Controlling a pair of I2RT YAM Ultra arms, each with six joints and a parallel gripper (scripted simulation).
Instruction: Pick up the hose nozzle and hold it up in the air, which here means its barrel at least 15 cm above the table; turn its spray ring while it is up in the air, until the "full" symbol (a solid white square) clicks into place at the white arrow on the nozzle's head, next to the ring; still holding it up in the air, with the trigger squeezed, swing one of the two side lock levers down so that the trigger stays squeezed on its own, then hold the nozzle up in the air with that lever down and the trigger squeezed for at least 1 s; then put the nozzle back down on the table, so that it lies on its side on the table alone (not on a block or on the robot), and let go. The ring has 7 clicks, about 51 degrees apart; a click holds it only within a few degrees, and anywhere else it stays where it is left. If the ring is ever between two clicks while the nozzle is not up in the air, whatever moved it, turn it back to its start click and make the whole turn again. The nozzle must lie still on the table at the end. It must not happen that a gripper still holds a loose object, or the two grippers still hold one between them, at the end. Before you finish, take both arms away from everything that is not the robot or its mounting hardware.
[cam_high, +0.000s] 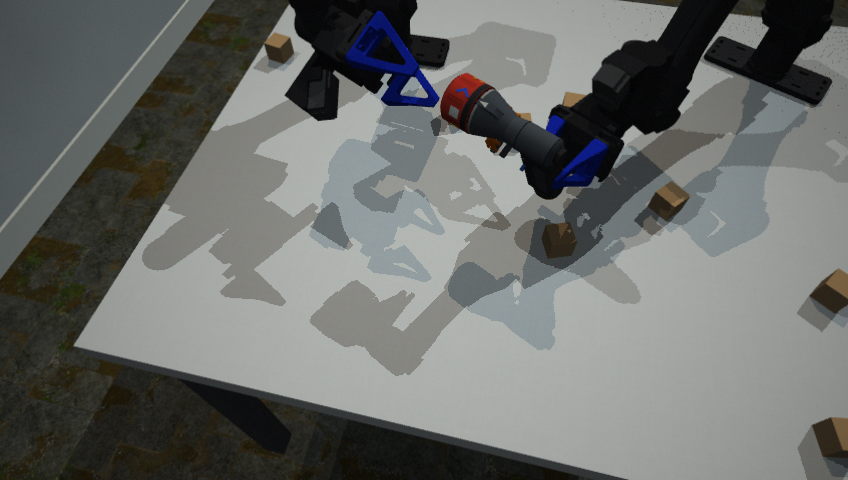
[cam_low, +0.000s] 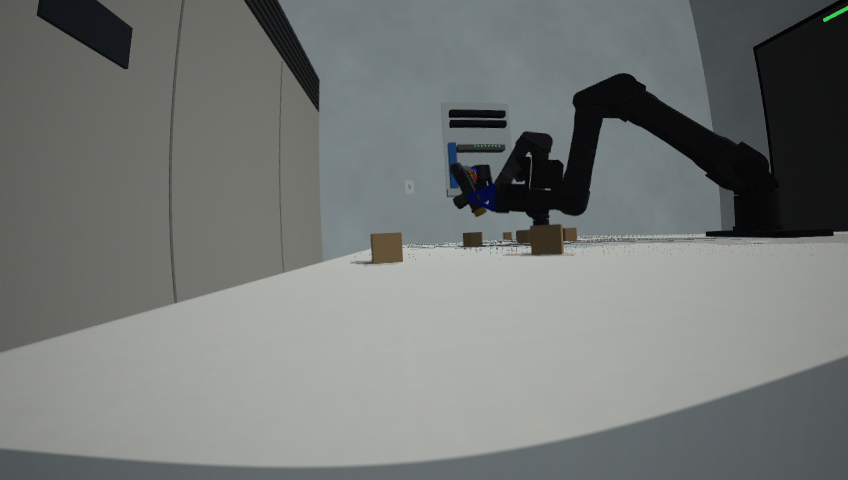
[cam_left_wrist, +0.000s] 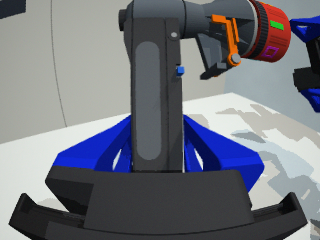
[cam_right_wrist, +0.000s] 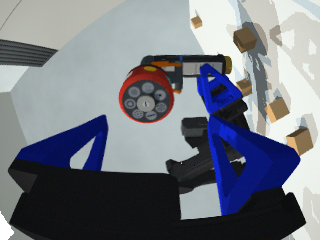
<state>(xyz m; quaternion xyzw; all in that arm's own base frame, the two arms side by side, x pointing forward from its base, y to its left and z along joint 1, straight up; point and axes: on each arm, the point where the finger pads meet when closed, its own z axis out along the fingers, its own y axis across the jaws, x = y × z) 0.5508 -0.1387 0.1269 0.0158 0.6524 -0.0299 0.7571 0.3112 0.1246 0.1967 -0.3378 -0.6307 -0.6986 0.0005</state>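
Right now my right hand is 40 mm short of the red spray ring, 60 mm to the right of it and 10 mm below it.
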